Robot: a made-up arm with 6 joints. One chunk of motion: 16 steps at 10 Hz.
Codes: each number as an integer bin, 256 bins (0 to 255) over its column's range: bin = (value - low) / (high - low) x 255, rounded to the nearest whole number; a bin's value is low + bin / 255 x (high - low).
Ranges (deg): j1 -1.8..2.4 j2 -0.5..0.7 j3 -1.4..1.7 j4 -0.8..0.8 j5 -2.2..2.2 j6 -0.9..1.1
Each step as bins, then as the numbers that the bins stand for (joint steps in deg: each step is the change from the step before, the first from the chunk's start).
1 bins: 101 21 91 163 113 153
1 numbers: -0.136 -0.401 -0.294 0.223 -0.250 0.300
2 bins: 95 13 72 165 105 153
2 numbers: -0.235 -0.439 -0.525 0.235 -0.388 0.300
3 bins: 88 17 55 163 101 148
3 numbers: -0.351 -0.420 -0.731 0.223 -0.457 0.261
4 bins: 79 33 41 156 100 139
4 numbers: -0.499 -0.345 -0.902 0.179 -0.475 0.190
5 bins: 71 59 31 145 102 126
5 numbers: -0.631 -0.222 -1.023 0.110 -0.440 0.088
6 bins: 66 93 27 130 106 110
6 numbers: -0.713 -0.062 -1.072 0.016 -0.371 -0.037
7 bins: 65 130 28 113 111 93
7 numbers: -0.729 0.112 -1.060 -0.091 -0.285 -0.171
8 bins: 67 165 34 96 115 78
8 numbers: -0.696 0.276 -0.987 -0.198 -0.216 -0.288
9 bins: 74 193 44 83 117 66
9 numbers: -0.581 0.408 -0.865 -0.279 -0.181 -0.382
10 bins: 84 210 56 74 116 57
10 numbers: -0.416 0.488 -0.719 -0.336 -0.198 -0.453
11 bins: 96 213 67 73 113 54
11 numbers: -0.219 0.502 -0.585 -0.342 -0.250 -0.476
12 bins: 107 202 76 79 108 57
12 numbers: -0.038 0.451 -0.476 -0.304 -0.336 -0.453
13 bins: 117 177 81 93 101 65
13 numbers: 0.127 0.333 -0.415 -0.216 -0.457 -0.390
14 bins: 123 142 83 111 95 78
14 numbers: 0.226 0.168 -0.391 -0.104 -0.561 -0.288
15 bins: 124 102 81 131 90 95
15 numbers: 0.242 -0.020 -0.415 0.022 -0.647 -0.155
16 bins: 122 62 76 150 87 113
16 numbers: 0.209 -0.208 -0.476 0.141 -0.699 -0.014
